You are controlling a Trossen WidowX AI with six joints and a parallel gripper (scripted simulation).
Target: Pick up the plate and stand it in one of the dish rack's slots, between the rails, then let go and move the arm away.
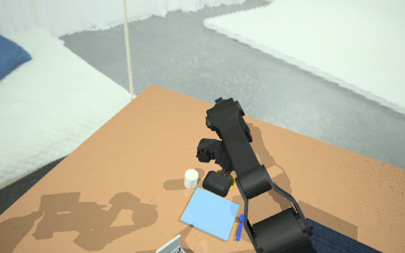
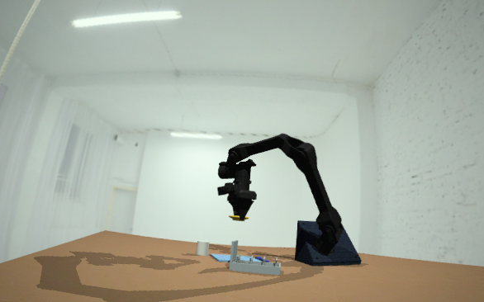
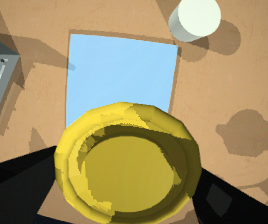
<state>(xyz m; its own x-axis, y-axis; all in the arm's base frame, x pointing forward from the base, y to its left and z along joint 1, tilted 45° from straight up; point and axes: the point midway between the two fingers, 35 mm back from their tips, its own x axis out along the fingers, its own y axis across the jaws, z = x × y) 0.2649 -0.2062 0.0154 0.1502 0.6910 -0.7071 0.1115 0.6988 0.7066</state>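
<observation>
My gripper tip is now 20 mm short of the grey dish rack, 220 mm to the right of it and 120 mm above it. From my gripper tip the other things lie so: yellow plate (10 mm above); light blue mat (10 mm ahead, 20 mm to the left, 140 mm below); blue spoon (90 mm behind, 20 mm to the left, 140 mm below).
</observation>
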